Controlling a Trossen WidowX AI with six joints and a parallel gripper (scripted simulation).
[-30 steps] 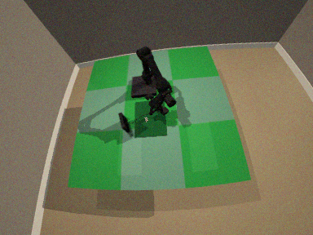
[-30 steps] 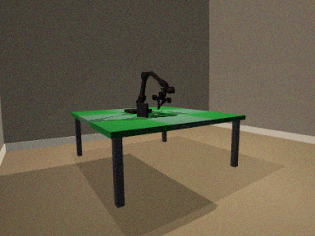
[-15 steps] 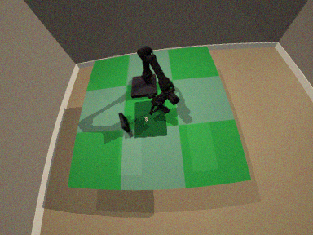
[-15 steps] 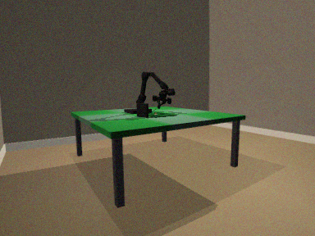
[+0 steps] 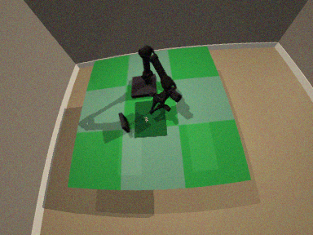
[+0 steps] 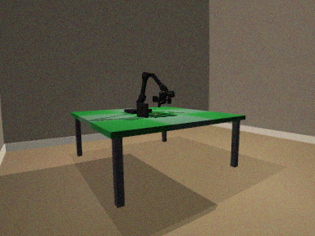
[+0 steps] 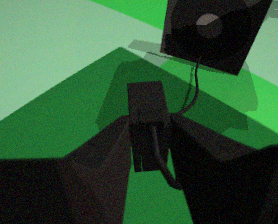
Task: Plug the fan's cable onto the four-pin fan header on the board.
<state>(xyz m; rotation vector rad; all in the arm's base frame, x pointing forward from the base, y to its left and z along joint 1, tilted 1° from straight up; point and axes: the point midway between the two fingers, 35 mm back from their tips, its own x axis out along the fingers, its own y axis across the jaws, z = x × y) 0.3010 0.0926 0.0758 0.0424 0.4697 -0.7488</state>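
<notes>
Right now my gripper tip is 1 cm short of the dark green board, 3 cm to the left of it and 12 cm above it. Also, from my gripper tip: black fan (8 cm ahead, 20 cm to the right, 4 cm below); then fan plug (1 cm below).
</notes>
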